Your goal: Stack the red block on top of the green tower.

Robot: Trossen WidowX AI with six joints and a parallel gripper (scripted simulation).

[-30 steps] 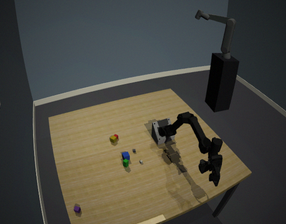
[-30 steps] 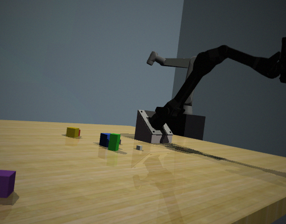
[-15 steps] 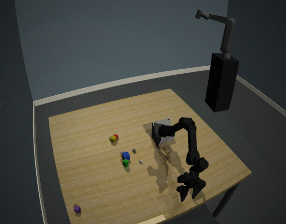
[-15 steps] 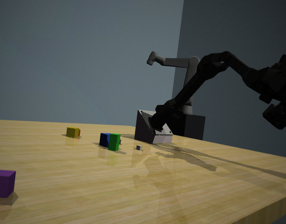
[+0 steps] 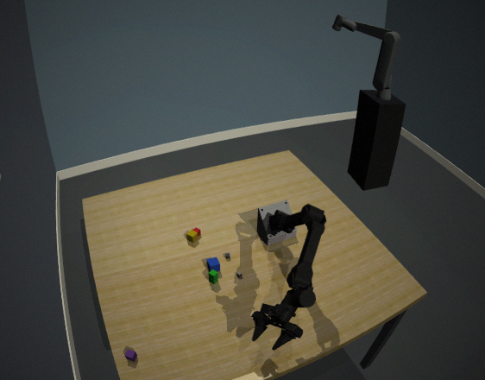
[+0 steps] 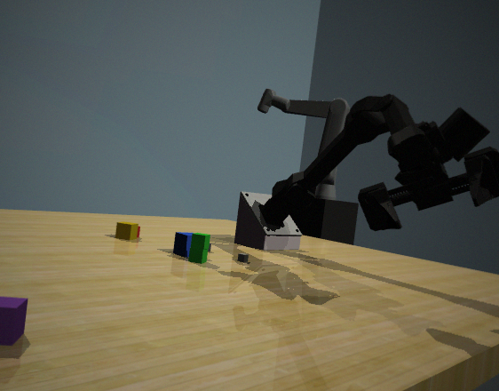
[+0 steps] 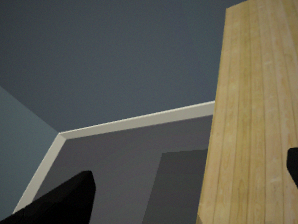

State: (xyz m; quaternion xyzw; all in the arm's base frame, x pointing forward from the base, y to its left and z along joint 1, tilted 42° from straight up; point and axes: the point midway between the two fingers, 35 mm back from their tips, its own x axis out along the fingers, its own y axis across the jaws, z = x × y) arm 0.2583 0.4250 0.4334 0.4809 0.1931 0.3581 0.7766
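Right now my gripper tip is 73 cm to the left of the red block, 13 cm above it and 6 cm short of it. Also, from my gripper tip: purple block 44 cm ahead, 13 cm below, 12 cm to the right; then small white cube 44 cm to the right, 14 cm below, 5 cm behind; then blue block 51 cm to the right, 13 cm below, 4 cm ahead.
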